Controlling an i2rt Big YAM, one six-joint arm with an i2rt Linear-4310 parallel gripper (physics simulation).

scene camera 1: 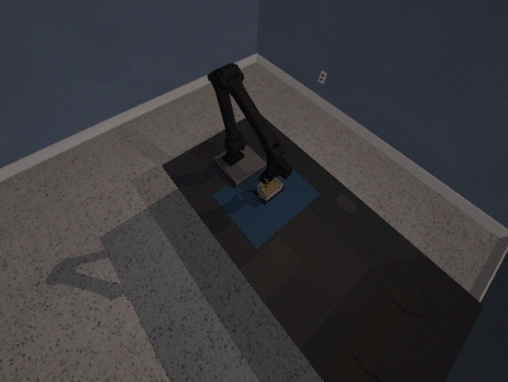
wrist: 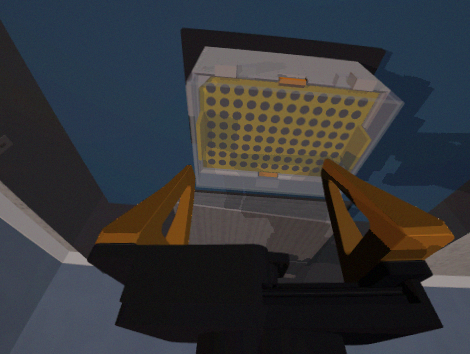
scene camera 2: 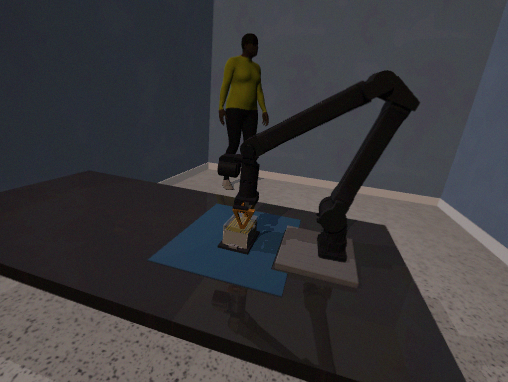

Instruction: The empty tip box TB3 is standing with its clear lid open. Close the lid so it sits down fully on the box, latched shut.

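Where they show: gripper, between the fingertips: (scene camera 1: 270, 181) (wrist: 256, 168) (scene camera 2: 244, 222); arm's base, origin of its link: (scene camera 1: 233, 157) (scene camera 2: 330, 249).
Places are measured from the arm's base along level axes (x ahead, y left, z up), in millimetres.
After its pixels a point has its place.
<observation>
The tip box TB3 (scene camera 1: 270, 191) @(x 342, y -31, z 52 mm) (scene camera 2: 237, 239) @(x 306, y 61, z 10 mm) (wrist: 285, 61) @(x 353, y -3, z 2 mm) stands upright, with pale walls and a yellow top deck (wrist: 280, 120) @(x 335, y 4, z 52 mm) full of empty round holes. Its clear lid (wrist: 386, 111) @(x 342, y -55, z 52 mm) lies over the deck, and its rim shows around the deck in the wrist view. Whether it sits fully down or is latched I cannot tell. Small orange tabs show at the middle of the far and near long sides. My gripper (scene camera 1: 267, 183) @(x 296, y 16, z 52 mm) (scene camera 2: 243, 226) @(x 296, y 16, z 52 mm) (wrist: 256, 168) @(x 296, y 16, z 52 mm) is open and empty, pointing down, its orange fingertips apart near the box's edge on the arm-base side. Contact with the lid is unclear.
The box stands on a dark flat base (scene camera 2: 226, 245) @(x 340, y 67, z -16 mm) (wrist: 188, 45) @(x 358, y 70, z -17 mm) on a blue mat (scene camera 1: 257, 225) @(x 413, y -199, z -25 mm) (scene camera 2: 175, 254) @(x 477, y 155, z -25 mm) (wrist: 135, 100) @(x 310, y 132, z -25 mm). The pale arm mounting plate (scene camera 1: 240, 177) @(x 141, y -70, z 6 mm) (scene camera 2: 300, 267) @(x 97, y 125, z -8 mm) (wrist: 215, 227) @(x 112, y 68, z -4 mm) is beside the mat. A person (scene camera 2: 243, 82) stands beyond the dark table (scene camera 2: 75, 225) @(x 889, y 101, z -28 mm).
</observation>
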